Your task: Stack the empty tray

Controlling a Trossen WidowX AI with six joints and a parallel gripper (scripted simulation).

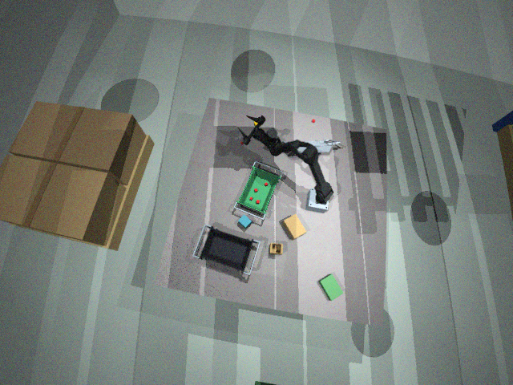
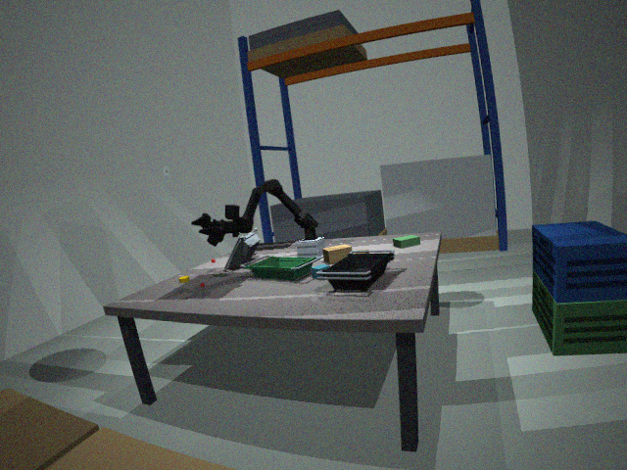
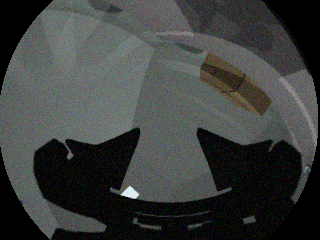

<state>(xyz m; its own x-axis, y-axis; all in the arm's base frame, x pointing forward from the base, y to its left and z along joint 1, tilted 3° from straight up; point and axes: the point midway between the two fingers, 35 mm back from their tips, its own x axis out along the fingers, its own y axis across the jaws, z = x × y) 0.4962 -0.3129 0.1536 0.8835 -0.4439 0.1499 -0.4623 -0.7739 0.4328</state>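
Now: the teal block 51 cm to the left of my gripper tip, 24 cm below it and 9 cm behind it. Also, from my gripper tip: yellow piece: 26 cm below, 18 cm to the right, 8 cm behind; grey tray: 43 cm behind, 19 cm below, 4 cm to the right; red block: 26 cm below, 1 cm to the right, 1 cm ahead.
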